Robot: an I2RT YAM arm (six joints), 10 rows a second.
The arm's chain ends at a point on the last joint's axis. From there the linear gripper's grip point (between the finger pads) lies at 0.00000 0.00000 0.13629 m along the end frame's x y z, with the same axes.
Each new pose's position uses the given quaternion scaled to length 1; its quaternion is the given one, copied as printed.
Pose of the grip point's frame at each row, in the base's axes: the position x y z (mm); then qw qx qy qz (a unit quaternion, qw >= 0):
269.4, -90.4, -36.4, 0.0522, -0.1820, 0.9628, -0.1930
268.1, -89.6, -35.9, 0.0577, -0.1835, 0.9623, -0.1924
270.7, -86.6, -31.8, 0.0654, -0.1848, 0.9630, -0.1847
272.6, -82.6, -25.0, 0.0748, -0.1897, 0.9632, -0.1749
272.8, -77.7, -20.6, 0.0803, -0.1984, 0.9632, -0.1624
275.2, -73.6, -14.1, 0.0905, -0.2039, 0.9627, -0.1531
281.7, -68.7, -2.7, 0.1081, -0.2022, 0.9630, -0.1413
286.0, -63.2, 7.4, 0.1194, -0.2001, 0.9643, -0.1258
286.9, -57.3, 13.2, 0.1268, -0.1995, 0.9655, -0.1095
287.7, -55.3, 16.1, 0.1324, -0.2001, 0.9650, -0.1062
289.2, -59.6, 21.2, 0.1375, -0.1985, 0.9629, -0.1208
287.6, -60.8, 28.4, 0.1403, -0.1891, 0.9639, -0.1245
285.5, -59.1, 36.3, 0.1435, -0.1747, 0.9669, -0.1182
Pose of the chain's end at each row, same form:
246.1, -42.3, 89.0, 0.0522, -0.1820, 0.9628, -0.1930
243.3, -42.0, 89.4, 0.0577, -0.1835, 0.9623, -0.1924
244.2, -41.4, 94.0, 0.0654, -0.1848, 0.9630, -0.1847
243.9, -40.5, 101.4, 0.0748, -0.1897, 0.9632, -0.1749
242.9, -39.4, 106.7, 0.0803, -0.1984, 0.9632, -0.1624
242.9, -38.5, 113.6, 0.0905, -0.2039, 0.9627, -0.1531
245.5, -37.6, 125.0, 0.1081, -0.2022, 0.9630, -0.1413
247.8, -36.6, 135.5, 0.1194, -0.2001, 0.9643, -0.1258
247.6, -35.4, 141.8, 0.1268, -0.1995, 0.9655, -0.1095
247.1, -34.6, 144.5, 0.1324, -0.2001, 0.9650, -0.1062
246.6, -35.3, 148.4, 0.1375, -0.1985, 0.9629, -0.1208
244.3, -35.3, 155.1, 0.1403, -0.1891, 0.9639, -0.1245
242.0, -34.8, 163.2, 0.1435, -0.1747, 0.9669, -0.1182

